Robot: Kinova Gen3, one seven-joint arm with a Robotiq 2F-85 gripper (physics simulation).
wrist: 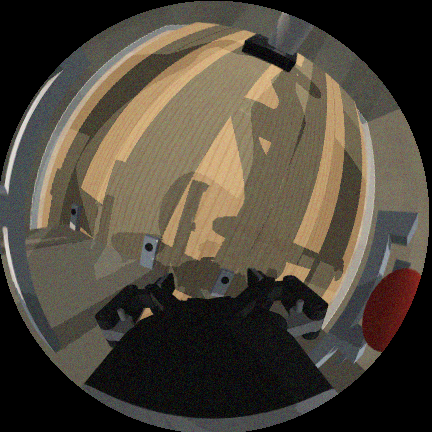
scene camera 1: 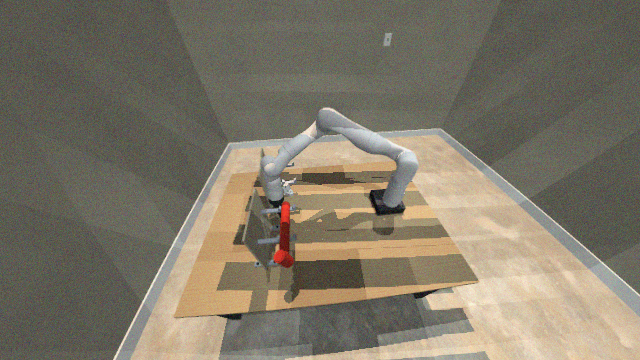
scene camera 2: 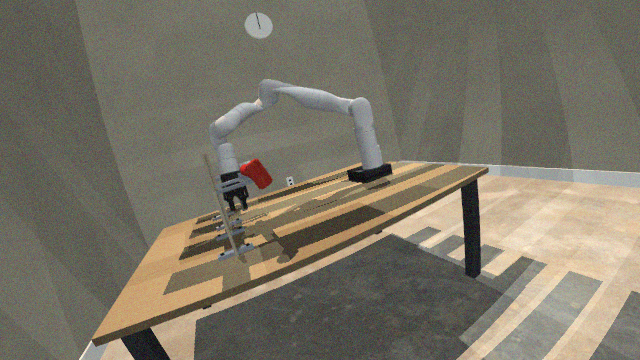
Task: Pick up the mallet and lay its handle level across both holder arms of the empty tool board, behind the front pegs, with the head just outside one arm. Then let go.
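Places are measured from the arm's base along level axes (x ahead, y left, z up), in centimetres.
Where they show: gripper, between the fingertips: (wrist: pixel 209 279) (scene camera 1: pixel 279 215) (scene camera 2: pixel 239 210); arm's base, origin of its link: (wrist: pixel 280 47) (scene camera 1: pixel 390 201) (scene camera 2: pixel 372 166).
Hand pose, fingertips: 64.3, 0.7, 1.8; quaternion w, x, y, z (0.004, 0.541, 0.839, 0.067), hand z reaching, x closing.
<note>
Each offset is from my fingertips to the top centre of the thing, as dx, dy, dz. "spot": to the spot under its first point. Level surfaces: height alone.
The red mallet {-5.8, +17.5, +18.5} (scene camera 1: pixel 285 232) (scene camera 2: pixel 256 173) lies across both holder arms of the nearer tool board (scene camera 1: pixel 259 232) (scene camera 2: pixel 217 200), its head at the near side in scene camera 1. The mallet's red handle end (wrist: pixel 392 310) shows at the right of the wrist view. The empty tool board (scene camera 1: pixel 262 156) (wrist: pixel 65 295) stands behind, mostly hidden by my arm in scene camera 1. My gripper (scene camera 2: pixel 238 207) (wrist: pixel 209 279) is open and empty, low between the two boards and below the mallet's height. Its fingertips are hidden in scene camera 1.
The nearer board's holder arm (wrist: pixel 397 230) is close on the gripper's right in the wrist view. A blue-grey bar (wrist: pixel 20 130), seemingly a holder arm of the empty board, curves along the left. Board feet {spot: +1.4, -8.8, -5.1} (wrist: pixel 149 250) {spot: +2.5, +3.5, -5.1} (wrist: pixel 223 282) are fixed to the table {dz -6.7} (scene camera 1: pixel 325 252) below the gripper.
</note>
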